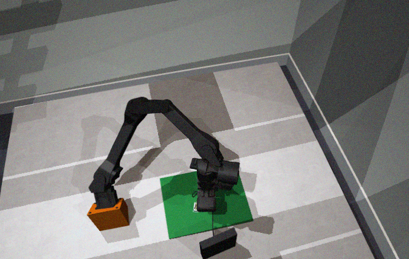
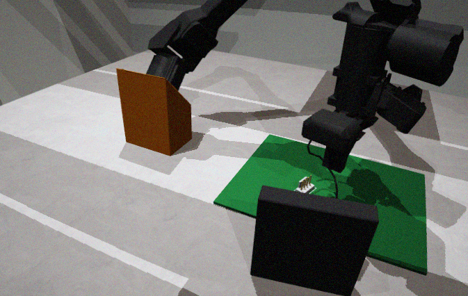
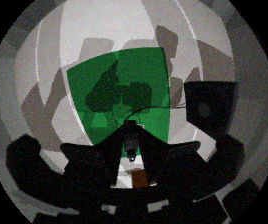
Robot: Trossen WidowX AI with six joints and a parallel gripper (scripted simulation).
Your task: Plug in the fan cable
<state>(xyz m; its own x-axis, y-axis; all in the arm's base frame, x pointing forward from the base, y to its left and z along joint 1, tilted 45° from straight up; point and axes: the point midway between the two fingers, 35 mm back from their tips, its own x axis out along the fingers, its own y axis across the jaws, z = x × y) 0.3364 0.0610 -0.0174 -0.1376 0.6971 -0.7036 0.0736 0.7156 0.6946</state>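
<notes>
The green board lies 1 cm behind my gripper tip, 2 cm to the left of it and 8 cm below it. From my gripper tip the other things lie so: black fan box 2 cm ahead, 17 cm to the right, 1 cm below; black plug 1 cm behind, 1 cm above.
</notes>
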